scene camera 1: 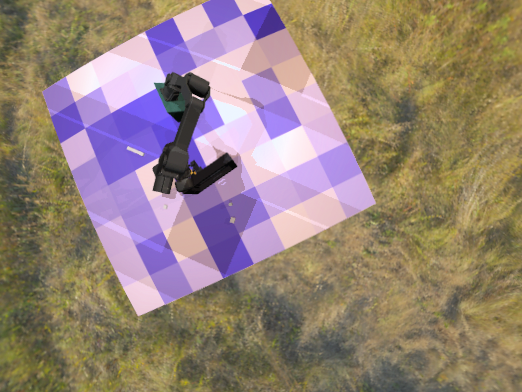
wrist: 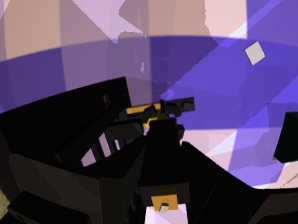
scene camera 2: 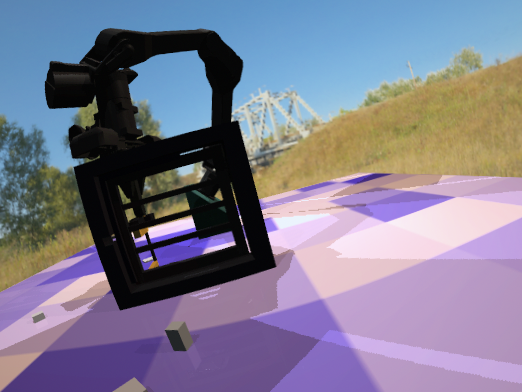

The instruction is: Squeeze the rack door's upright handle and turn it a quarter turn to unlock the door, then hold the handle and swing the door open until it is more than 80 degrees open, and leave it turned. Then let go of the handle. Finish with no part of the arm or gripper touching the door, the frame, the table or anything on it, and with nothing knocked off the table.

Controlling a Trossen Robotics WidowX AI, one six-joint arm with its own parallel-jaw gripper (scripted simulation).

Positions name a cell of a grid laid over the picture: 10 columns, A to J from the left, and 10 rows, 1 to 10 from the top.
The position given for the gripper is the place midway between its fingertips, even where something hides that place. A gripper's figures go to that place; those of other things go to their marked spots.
Scene:
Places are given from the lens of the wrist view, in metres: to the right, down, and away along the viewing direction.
gripper (wrist: F7): 0.01, 0.03, 0.10
black rack frame (wrist: B6): -0.05, 0.01, 0.06

